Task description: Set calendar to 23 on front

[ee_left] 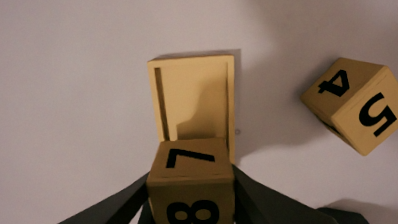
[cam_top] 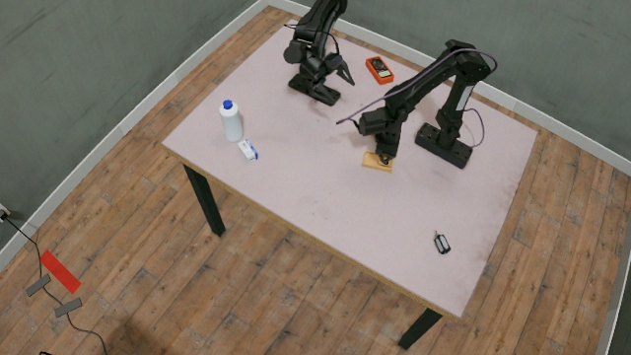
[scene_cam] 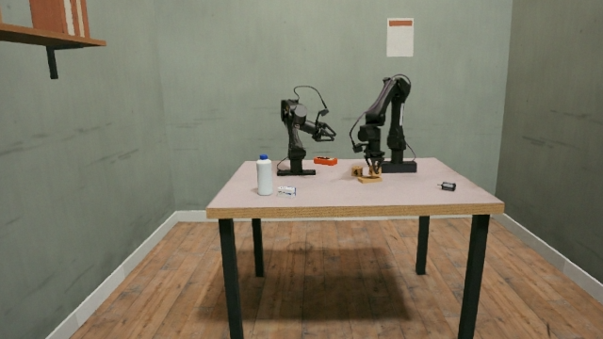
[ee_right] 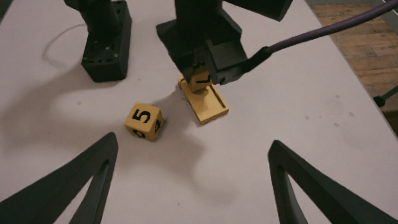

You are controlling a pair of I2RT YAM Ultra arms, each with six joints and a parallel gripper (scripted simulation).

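The number cube lies 10 mm to the left of my left hand. From my left hand the other things lie so: wooden tray (40 mm below, 20 mm to the right); white bottle (500 mm to the right, 160 mm ahead, 30 mm above); black object (290 mm to the left, 170 mm ahead, 40 mm below).
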